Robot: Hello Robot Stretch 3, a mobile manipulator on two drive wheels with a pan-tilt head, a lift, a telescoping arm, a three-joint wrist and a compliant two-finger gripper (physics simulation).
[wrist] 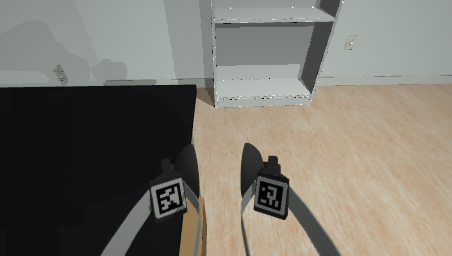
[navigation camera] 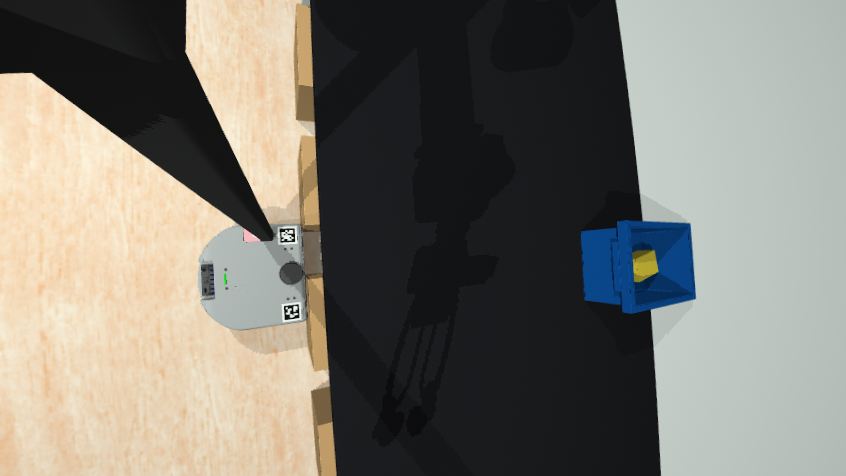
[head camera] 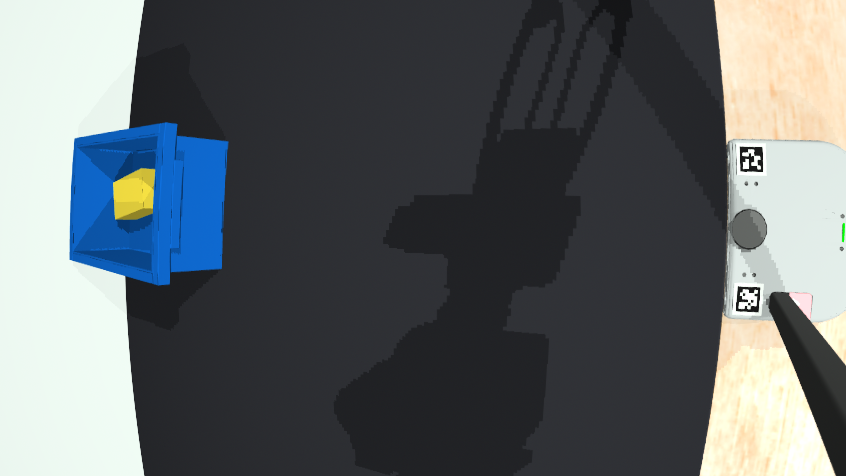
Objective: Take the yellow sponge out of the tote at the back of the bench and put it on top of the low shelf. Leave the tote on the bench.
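Frame: origin at the robot's base, x back, y right, z up, level; millimetres.
Seen in the pictures: gripper, fingertip midpoint: (wrist: 219,161); robot's base, link origin: (navigation camera: 289,271) (head camera: 748,229).
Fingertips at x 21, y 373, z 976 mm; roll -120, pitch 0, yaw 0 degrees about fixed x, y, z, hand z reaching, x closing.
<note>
Offsets run from my fingertips to a thing's top centre. Level surfaces: height alone.
The yellow sponge @(dx -885, dy -338, dz -165 mm) (head camera: 133,195) (navigation camera: 644,265) lies inside the blue tote @(dx -818, dy -350, dz -94 mm) (head camera: 201,204) (navigation camera: 600,266). The tote stands at the back edge of the black bench @(dz -214 mm) (head camera: 307,236) (navigation camera: 532,355) (wrist: 90,165), by the wall. My gripper (wrist: 219,161) is open, with no object between its fingers; it shows in the wrist view, beside the bench's edge, with floor and part of a tan box beyond it. Its shadow falls on the bench in the head and navigation views. A white shelf unit (wrist: 265,102) stands against the wall in the wrist view; its top is out of view.
My base (head camera: 792,248) (navigation camera: 254,284) is close against the bench's front edge. Several tan boxes @(dx -293, dy -671, dz -706 mm) (navigation camera: 310,177) @(dx -293, dy +247, dz -706 mm) (wrist: 191,230) stand along that edge, partly under the bench. My dark mast (head camera: 810,355) (navigation camera: 218,165) crosses the head and navigation views. A wall outlet (wrist: 351,42) is right of the shelf unit.
</note>
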